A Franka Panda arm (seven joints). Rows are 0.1 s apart.
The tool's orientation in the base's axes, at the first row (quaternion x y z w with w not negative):
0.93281, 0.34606, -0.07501, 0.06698
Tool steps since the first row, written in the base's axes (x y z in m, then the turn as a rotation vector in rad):
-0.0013, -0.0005, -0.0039, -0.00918, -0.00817, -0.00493
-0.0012, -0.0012, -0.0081, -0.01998, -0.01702, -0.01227
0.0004, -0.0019, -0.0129, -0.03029, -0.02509, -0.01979
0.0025, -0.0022, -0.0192, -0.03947, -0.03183, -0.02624
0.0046, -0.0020, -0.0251, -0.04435, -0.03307, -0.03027
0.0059, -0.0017, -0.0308, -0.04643, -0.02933, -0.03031
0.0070, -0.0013, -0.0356, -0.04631, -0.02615, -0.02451
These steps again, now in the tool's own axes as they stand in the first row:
-0.0006, -0.0008, 0.0040, -0.01115, -0.00024, 0.00713
-0.0002, -0.0005, 0.0083, -0.02350, -0.00121, 0.01690
0.0015, 0.0007, 0.0129, -0.03495, -0.00245, 0.02666
0.0041, 0.0019, 0.0190, -0.04491, -0.00387, 0.03503
0.0069, 0.0027, 0.0245, -0.04861, -0.00644, 0.03966
0.0091, 0.0029, 0.0299, -0.04778, -0.01061, 0.03923
0.0111, 0.0030, 0.0345, -0.04675, -0.01250, 0.03297

